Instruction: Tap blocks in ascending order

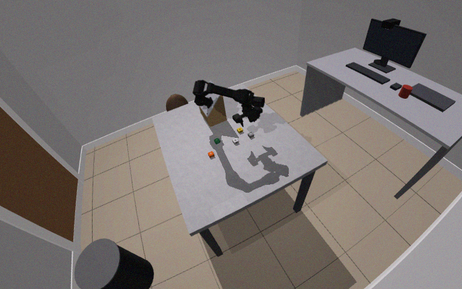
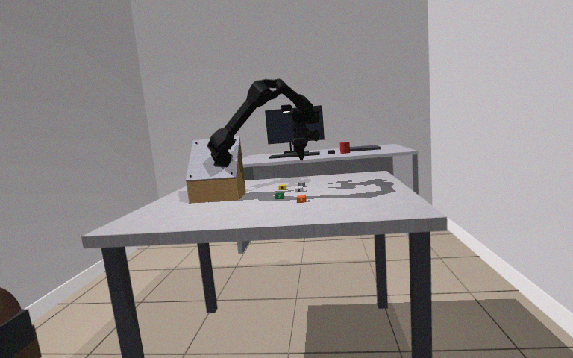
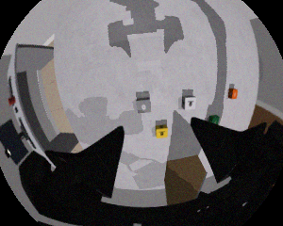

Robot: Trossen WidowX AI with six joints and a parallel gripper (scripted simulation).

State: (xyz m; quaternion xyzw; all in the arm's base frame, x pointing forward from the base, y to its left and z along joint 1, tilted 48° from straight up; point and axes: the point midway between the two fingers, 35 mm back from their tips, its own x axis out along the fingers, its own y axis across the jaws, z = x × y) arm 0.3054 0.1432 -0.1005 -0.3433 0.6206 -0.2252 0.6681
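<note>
Right now the orange block is 290 mm to the right of my gripper tip, 120 mm below it and 40 mm ahead of it. From my gripper tip the other things lie so: green block: 210 mm to the right, 120 mm below, 60 mm behind; then yellow block: 120 mm below, 90 mm behind, 30 mm to the right.
</note>
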